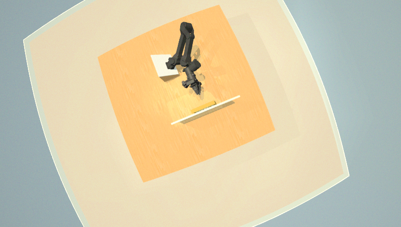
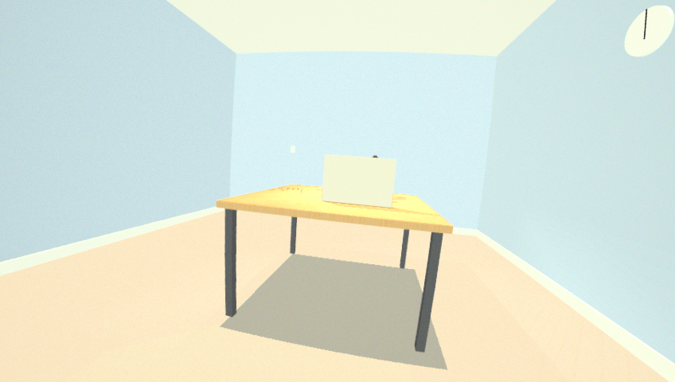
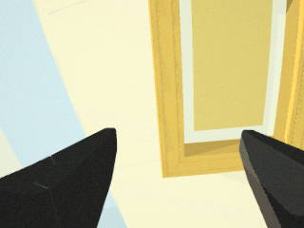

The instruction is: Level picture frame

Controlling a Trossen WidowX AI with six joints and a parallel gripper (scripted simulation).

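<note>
My gripper tip is 100 mm short of the picture frame, 10 mm to the right of it and 50 mm above it. The rest, counted from my gripper tip: white wall panel 110 mm ahead, 70 mm below.
</note>
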